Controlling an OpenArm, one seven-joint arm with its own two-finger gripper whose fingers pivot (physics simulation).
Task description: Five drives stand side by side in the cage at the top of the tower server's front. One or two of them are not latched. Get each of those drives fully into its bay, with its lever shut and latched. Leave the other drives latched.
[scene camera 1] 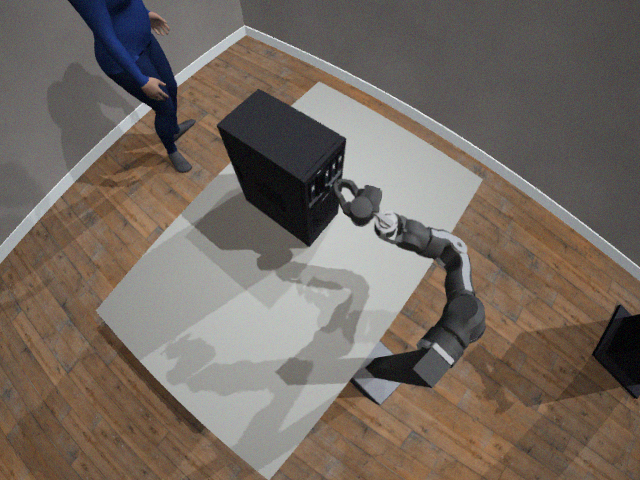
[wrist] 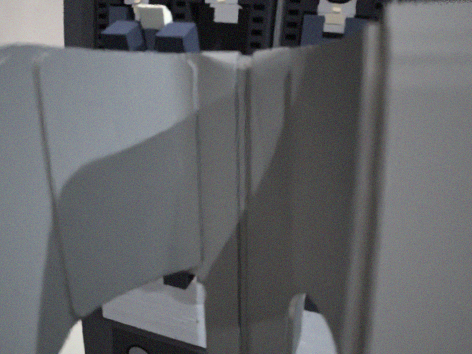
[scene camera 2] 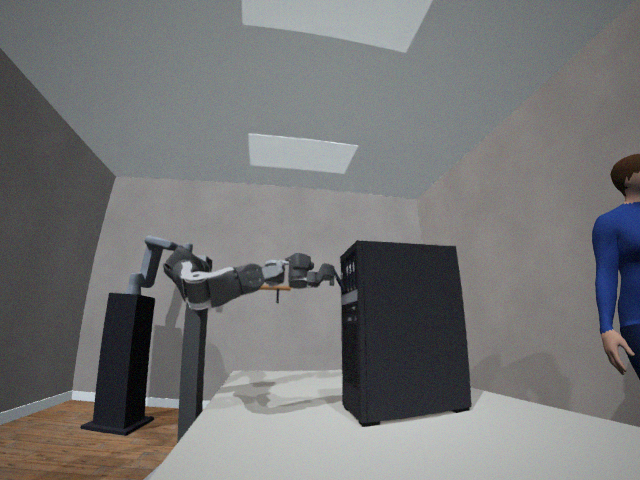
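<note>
The black tower server [scene camera 1: 279, 134] [scene camera 2: 413, 330] has its drive cage at the top of its front. In the wrist view, an opened lever [wrist: 176, 36] with a cream tip leans out of the second bay from the left. Its lower part is hidden by my fingers. The white catch [wrist: 226, 12] of that bay shows above a dark gap. Parts of the leftmost drive [wrist: 118, 13] and the third drive [wrist: 311, 30] show behind. The other drives are hidden or too small to judge. My gripper [scene camera 1: 338, 186] [scene camera 2: 333, 281] [wrist: 265, 212] is shut and empty, close before the cage; contact with the lever is unclear.
The tower stands on a pale table [scene camera 1: 413, 149] [scene camera 2: 289, 444]. A light grey strip [wrist: 155, 307] runs below the cage. A person in blue [scene camera 1: 121, 41] [scene camera 2: 628, 248] stands beyond the table. A black pedestal [scene camera 2: 121, 356] with a grey arm stands behind my arm.
</note>
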